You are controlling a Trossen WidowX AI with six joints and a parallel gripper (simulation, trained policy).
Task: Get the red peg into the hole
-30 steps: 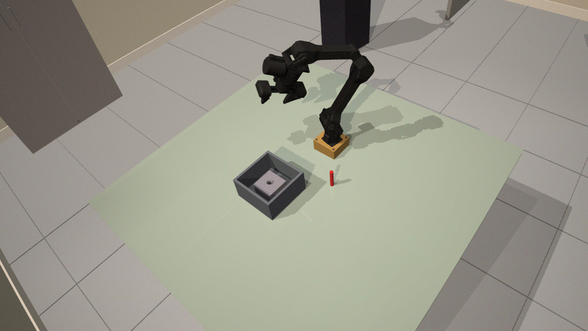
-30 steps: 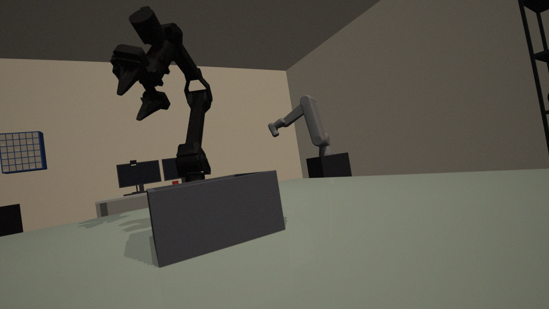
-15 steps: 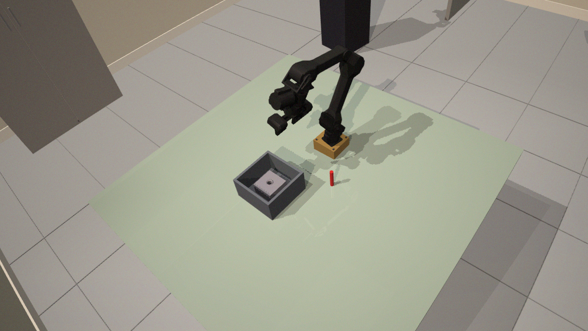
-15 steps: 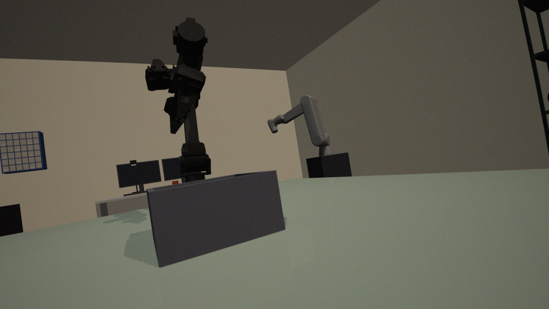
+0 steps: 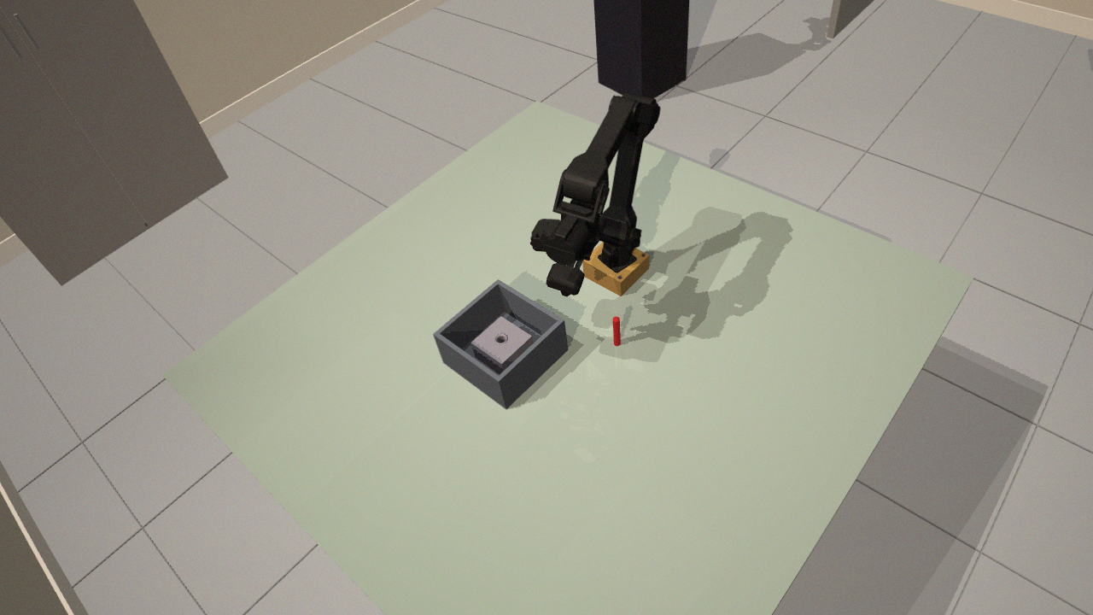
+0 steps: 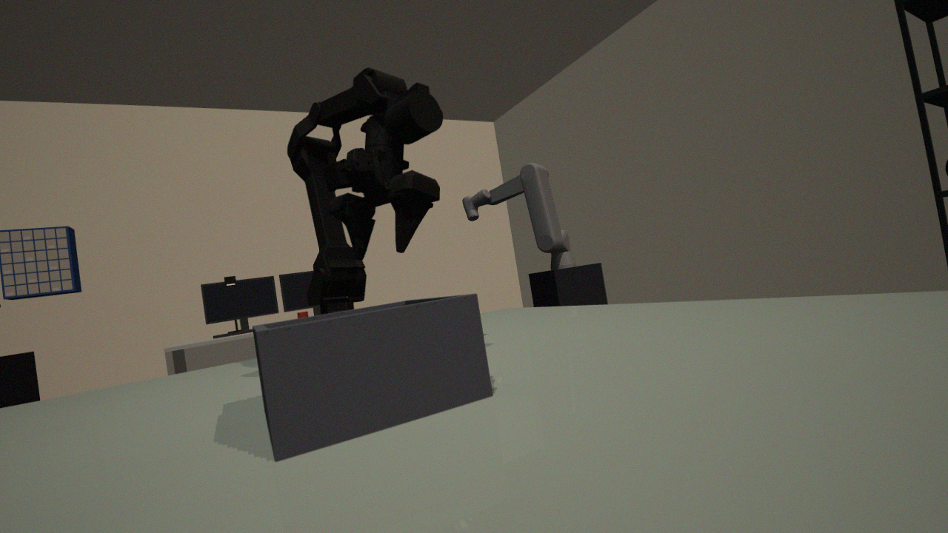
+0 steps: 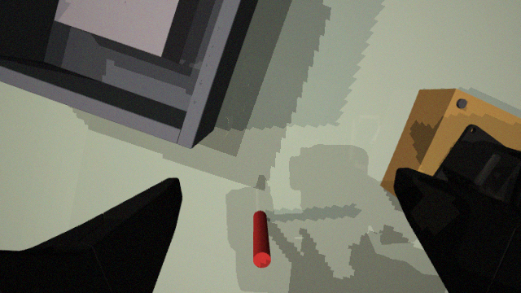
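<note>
The red peg lies 130 mm below my gripper tip, 80 mm to the left of it and 40 mm behind it. The rest, counted from my gripper tip: light grey plate 160 mm ahead, 120 mm below, 50 mm to the right; then dark grey box 160 mm ahead, 140 mm below, 50 mm to the right.
</note>
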